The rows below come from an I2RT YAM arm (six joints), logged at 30 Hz.
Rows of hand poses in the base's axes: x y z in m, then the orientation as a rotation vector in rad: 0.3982, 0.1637, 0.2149, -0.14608, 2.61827, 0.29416; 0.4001, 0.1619, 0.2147, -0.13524, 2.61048, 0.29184; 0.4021, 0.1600, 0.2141, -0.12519, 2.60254, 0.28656; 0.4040, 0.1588, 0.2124, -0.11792, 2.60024, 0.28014; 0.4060, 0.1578, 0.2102, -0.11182, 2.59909, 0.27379; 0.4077, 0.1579, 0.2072, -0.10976, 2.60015, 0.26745; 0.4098, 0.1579, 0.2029, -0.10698, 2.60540, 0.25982; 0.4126, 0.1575, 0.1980, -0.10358, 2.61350, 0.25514; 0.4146, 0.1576, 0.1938, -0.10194, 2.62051, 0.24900; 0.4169, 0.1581, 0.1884, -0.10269, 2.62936, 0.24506; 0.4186, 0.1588, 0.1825, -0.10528, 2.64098, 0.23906; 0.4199, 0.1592, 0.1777, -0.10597, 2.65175, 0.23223; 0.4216, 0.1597, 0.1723, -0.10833, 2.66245, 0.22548; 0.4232, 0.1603, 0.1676, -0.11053, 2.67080, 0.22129; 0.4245, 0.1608, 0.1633, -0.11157, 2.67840, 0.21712; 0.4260, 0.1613, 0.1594, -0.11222, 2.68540, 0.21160; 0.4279, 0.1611, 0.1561, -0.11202, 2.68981, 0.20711; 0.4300, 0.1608, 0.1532, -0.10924, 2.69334, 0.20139; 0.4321, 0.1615, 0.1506, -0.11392, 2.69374, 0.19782; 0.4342, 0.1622, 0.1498, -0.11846, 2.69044, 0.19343; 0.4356, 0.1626, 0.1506, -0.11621, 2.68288, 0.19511; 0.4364, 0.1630, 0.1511, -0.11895, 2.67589, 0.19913; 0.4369, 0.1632, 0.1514, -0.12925, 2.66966, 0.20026
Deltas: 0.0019, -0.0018, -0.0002, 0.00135, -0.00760, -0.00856; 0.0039, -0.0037, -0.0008, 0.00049, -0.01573, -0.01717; 0.0058, -0.0049, -0.0025, -0.00239, -0.01851, -0.02373; 0.0078, -0.0059, -0.0047, -0.00560, -0.02017, -0.02938; 0.0095, -0.0058, -0.0077, -0.00981, -0.01981, -0.03202; 0.0116, -0.0058, -0.0120, -0.01531, -0.01542, -0.03517; 0.0144, -0.0062, -0.0169, -0.01895, -0.00781, -0.03801; 0.0164, -0.0061, -0.0211, -0.02380, -0.00152, -0.03993; 0.0187, -0.0056, -0.0265, -0.02775, 0.00674, -0.03962; 0.0204, -0.0049, -0.0324, -0.03378, 0.01743, -0.03822; 0.0217, -0.0045, -0.0372, -0.03992, 0.02730, -0.03837; 0.0234, -0.0040, -0.0426, -0.04627, 0.03704, -0.03733; 0.0250, -0.0034, -0.0473, -0.05053, 0.04476, -0.03605; 0.0263, -0.0029, -0.0516, -0.05446, 0.05180, -0.03564; 0.0278, -0.0024, -0.0555, -0.05917, 0.05813, -0.03578; 0.0297, -0.0026, -0.0588, -0.06273, 0.06205, -0.03649; 0.0318, -0.0029, -0.0617, -0.06657, 0.06510, -0.03928; 0.0339, -0.0022, -0.0643, -0.06993, 0.06494, -0.03666; 0.0360, -0.0015, -0.0651, -0.07344, 0.06105, -0.03451; 0.0374, -0.0011, -0.0643, -0.07107, 0.05381, -0.03625; 0.0382, -0.0007, -0.0638, -0.06802, 0.04717, -0.03401; 0.0387, -0.0005, -0.0635, -0.06844, 0.04069, -0.02694
